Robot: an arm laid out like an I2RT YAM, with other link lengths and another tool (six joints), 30 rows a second.
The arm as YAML. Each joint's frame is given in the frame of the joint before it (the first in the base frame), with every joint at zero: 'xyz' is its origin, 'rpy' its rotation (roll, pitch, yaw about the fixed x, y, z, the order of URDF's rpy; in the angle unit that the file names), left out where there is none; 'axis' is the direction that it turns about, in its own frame. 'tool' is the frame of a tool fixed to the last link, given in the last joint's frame.
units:
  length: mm
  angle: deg
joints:
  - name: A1
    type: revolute
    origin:
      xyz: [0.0, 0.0, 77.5]
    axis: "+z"
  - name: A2
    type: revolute
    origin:
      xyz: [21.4, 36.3, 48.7]
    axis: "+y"
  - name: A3
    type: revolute
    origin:
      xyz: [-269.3, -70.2, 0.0]
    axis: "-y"
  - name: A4
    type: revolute
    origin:
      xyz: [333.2, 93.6, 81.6]
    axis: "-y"
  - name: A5
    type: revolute
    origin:
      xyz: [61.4, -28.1, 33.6]
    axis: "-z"
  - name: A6
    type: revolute
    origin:
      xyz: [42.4, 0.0, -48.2]
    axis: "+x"
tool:
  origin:
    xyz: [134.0, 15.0, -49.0]
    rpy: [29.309, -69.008, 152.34]
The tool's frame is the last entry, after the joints.
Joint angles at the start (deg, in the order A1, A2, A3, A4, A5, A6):
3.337 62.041 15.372 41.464 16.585 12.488
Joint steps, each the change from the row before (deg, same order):
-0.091 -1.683 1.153 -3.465 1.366 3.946
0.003 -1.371 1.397 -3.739 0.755 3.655
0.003 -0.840 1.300 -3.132 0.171 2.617
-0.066 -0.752 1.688 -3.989 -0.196 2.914
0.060 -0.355 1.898 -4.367 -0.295 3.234
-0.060 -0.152 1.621 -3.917 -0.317 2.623
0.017 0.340 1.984 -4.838 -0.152 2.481
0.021 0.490 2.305 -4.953 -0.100 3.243
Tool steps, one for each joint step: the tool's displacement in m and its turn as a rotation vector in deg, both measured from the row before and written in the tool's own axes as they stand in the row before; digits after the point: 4 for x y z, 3 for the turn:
0.0092 0.0013 0.0043 -2.616 -0.491 3.097
0.0085 -0.0015 0.0035 -1.893 -0.806 2.898
0.0062 -0.0026 0.0024 -1.060 -0.888 2.068
0.0061 -0.0035 0.0019 -0.988 -1.458 2.226
0.0042 -0.0046 0.0006 -1.048 -2.017 2.340
0.0022 -0.0026 -0.0003 -1.057 -2.005 1.718
-0.0008 -0.0013 -0.0016 -1.433 -2.868 1.091
0.0013 -0.0023 -0.0011 -1.836 -2.746 1.783

